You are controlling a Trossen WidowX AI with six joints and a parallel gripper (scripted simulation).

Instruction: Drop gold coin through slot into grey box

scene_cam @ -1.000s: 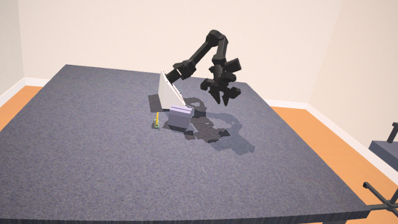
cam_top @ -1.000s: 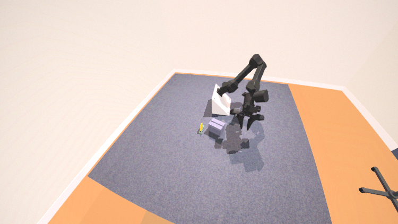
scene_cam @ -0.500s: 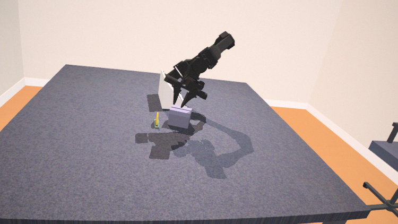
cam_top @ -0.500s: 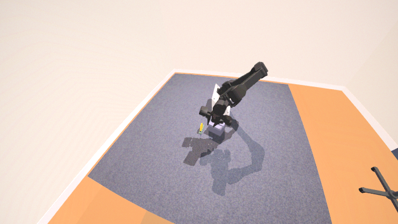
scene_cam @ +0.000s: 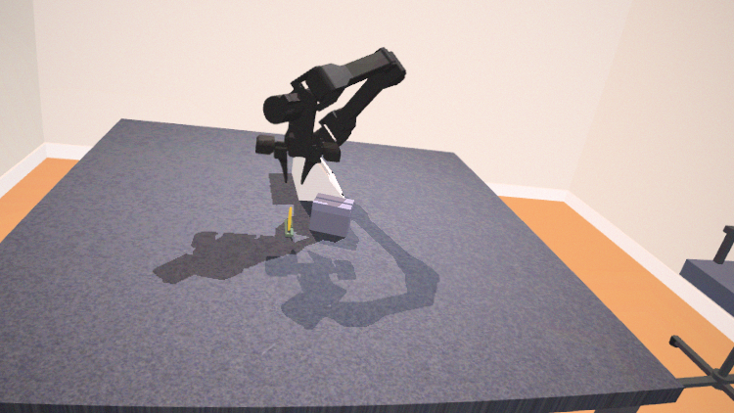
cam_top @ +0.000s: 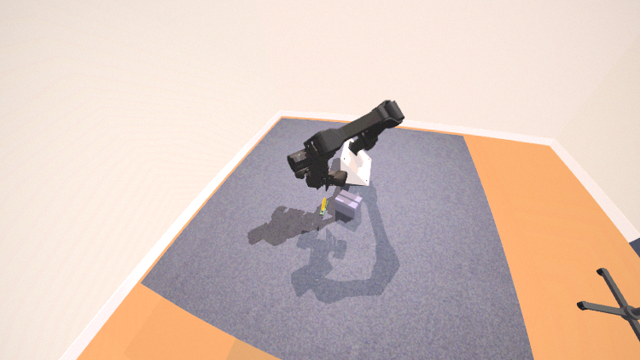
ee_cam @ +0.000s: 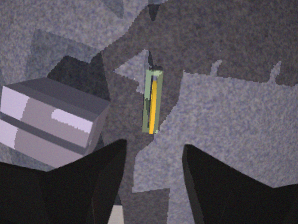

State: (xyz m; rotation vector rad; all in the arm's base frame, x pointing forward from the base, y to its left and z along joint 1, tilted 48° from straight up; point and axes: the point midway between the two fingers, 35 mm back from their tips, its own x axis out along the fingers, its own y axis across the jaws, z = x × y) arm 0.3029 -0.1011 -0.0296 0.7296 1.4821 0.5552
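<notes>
The gold coin lies 9 cm below my gripper tip.
</notes>
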